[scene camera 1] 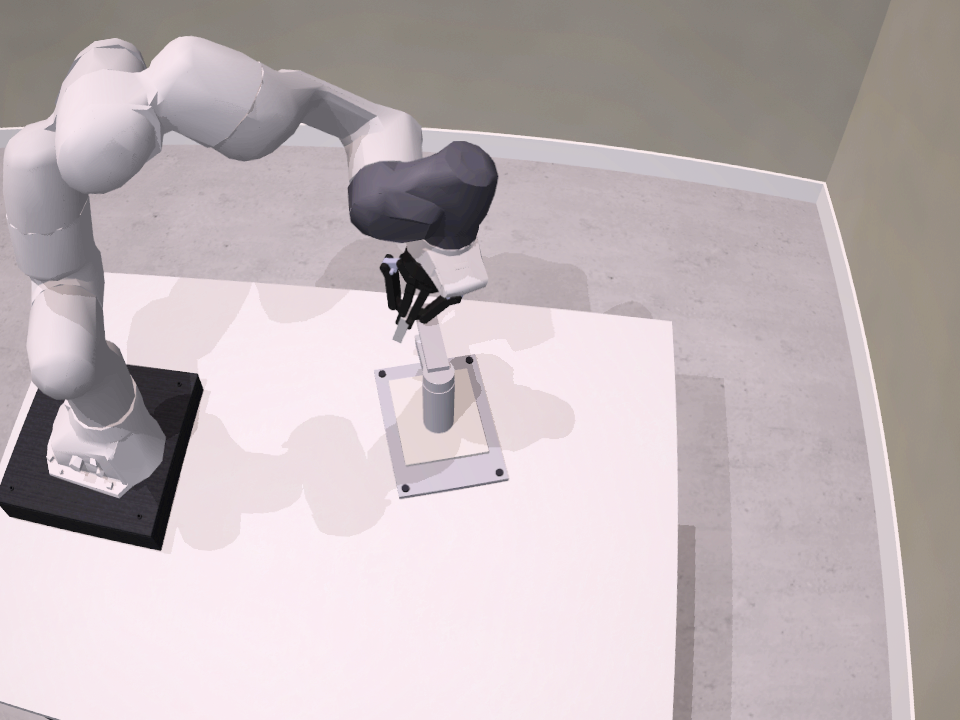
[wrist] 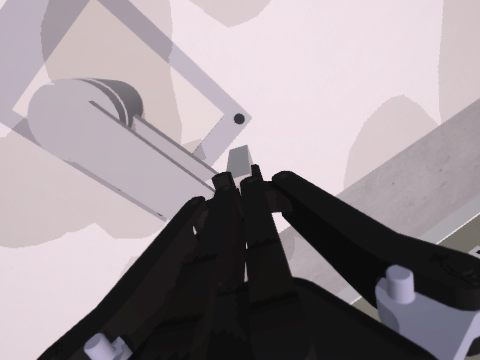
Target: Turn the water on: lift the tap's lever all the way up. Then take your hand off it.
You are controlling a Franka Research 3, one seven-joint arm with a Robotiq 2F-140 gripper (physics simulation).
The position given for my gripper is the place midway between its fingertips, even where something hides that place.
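Observation:
Tap lever (scene camera 1: 438, 373), also (wrist: 77, 120). Base plate (scene camera 1: 437, 477), also (wrist: 235, 118). My gripper (scene camera 1: 399, 334), also (wrist: 243, 161).

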